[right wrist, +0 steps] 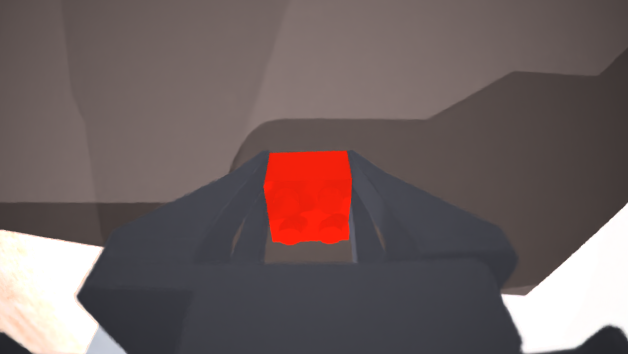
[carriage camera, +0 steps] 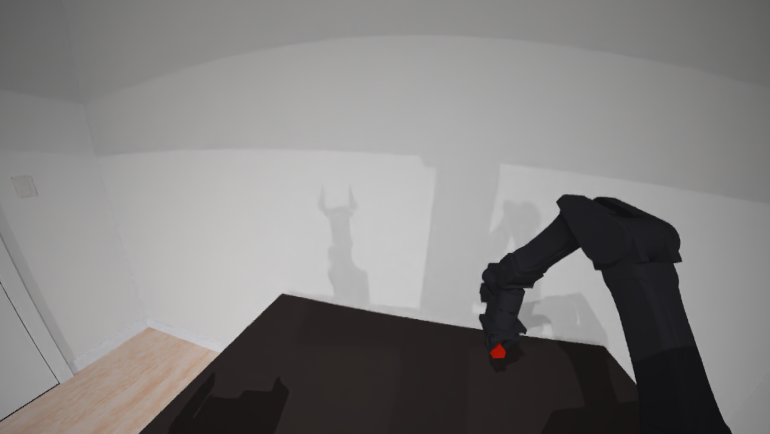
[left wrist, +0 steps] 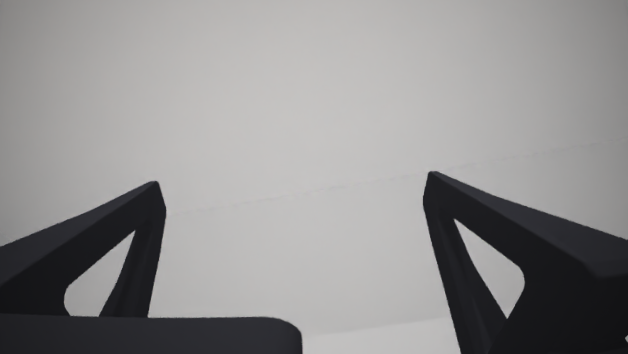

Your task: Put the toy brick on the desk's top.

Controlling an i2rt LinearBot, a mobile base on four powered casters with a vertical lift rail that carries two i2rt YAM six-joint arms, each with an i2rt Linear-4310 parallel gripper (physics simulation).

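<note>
The red toy brick is held between the fingertips of my right gripper, which is shut on it. Its round studs face the palm in the right wrist view. The dark desk lies below the brick, and the gripper's shadow falls on its top. The brick appears above the far part of the desk in the carriage view; the exact gap beneath it cannot be told. My left gripper is open and empty in the left wrist view, with its fingers wide apart against a pale wall.
A pale wall stands behind the desk's far edge, with shadows of the arms on it. A wooden floor shows beside the desk at the lower left. A door stands at the far left, and a wall switch is above it.
</note>
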